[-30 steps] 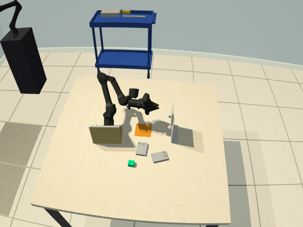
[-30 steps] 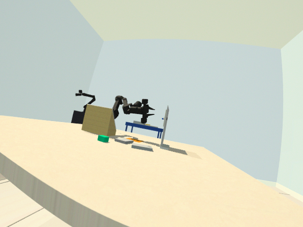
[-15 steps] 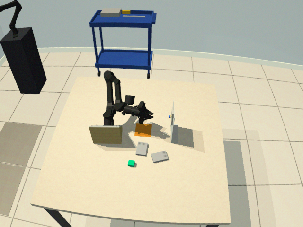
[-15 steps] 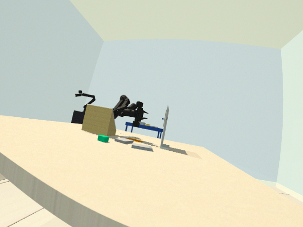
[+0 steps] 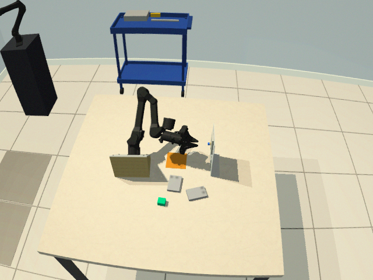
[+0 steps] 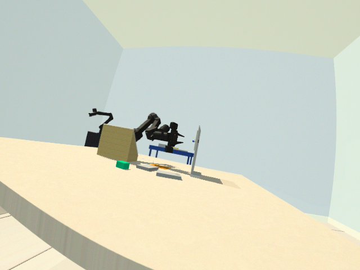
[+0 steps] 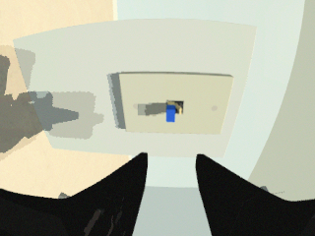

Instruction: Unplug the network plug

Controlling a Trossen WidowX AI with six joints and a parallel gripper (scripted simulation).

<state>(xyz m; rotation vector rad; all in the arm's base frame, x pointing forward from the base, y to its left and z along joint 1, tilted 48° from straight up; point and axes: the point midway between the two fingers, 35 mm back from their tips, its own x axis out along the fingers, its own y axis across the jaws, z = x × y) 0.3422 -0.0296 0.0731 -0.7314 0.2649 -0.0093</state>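
The blue network plug lies 7 cm ahead of my gripper tip. The rest, counted from my gripper tip: green cube (28 cm to the right, 18 cm below, 18 cm behind); upright grey panel (9 cm ahead, 7 cm below); orange marked square (19 cm below, 12 cm behind, 2 cm to the left).
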